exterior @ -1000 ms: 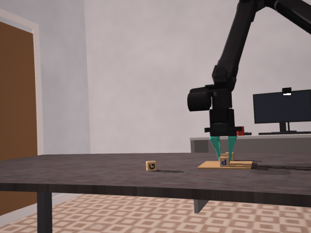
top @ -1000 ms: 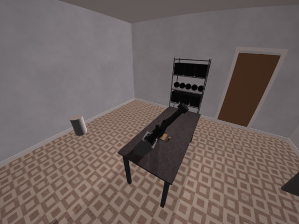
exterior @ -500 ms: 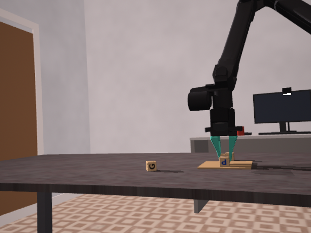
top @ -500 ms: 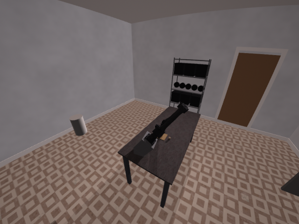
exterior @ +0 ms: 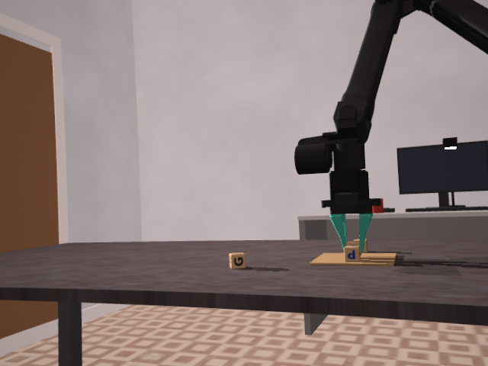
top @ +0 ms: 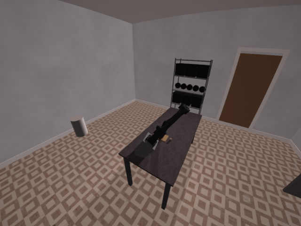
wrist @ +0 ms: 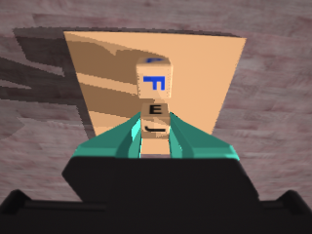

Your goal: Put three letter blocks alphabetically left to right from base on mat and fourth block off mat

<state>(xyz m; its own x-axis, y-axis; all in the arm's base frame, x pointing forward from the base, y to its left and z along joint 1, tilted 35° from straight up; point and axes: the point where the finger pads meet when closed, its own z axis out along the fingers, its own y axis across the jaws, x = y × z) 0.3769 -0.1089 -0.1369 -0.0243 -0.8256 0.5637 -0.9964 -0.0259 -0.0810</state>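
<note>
The mat is 20 mm below my hand. Also, from my hand: block: 120 mm to the right, 10 mm below, 10 mm behind.
</note>
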